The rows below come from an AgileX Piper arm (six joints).
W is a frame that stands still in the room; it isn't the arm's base.
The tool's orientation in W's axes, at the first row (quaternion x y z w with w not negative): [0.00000, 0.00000, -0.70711, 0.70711]
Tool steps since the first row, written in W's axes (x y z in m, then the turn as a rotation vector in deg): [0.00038, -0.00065, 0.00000, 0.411, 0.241, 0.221]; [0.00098, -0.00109, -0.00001, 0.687, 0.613, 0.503]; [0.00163, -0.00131, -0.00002, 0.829, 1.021, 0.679]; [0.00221, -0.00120, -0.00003, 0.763, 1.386, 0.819]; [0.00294, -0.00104, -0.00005, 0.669, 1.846, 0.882]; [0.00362, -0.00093, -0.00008, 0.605, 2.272, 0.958]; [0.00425, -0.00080, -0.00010, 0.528, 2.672, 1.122]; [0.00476, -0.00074, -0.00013, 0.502, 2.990, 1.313]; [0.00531, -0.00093, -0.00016, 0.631, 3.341, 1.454]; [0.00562, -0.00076, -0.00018, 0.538, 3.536, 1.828]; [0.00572, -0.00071, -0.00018, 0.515, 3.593, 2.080]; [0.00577, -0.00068, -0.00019, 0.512, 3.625, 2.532]
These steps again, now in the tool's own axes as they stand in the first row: [0.00065, 0.00038, 0.00000, -0.241, 0.411, 0.221]; [0.00109, 0.00098, -0.00001, -0.613, 0.687, 0.503]; [0.00131, 0.00163, -0.00002, -1.021, 0.829, 0.679]; [0.00120, 0.00221, -0.00003, -1.386, 0.763, 0.819]; [0.00104, 0.00294, -0.00005, -1.846, 0.669, 0.882]; [0.00093, 0.00362, -0.00008, -2.272, 0.605, 0.958]; [0.00080, 0.00425, -0.00010, -2.672, 0.528, 1.122]; [0.00074, 0.00476, -0.00013, -2.990, 0.502, 1.313]; [0.00093, 0.00531, -0.00016, -3.341, 0.631, 1.454]; [0.00076, 0.00562, -0.00018, -3.536, 0.538, 1.828]; [0.00071, 0.00572, -0.00018, -3.593, 0.515, 2.080]; [0.00068, 0.00577, -0.00019, -3.625, 0.512, 2.532]
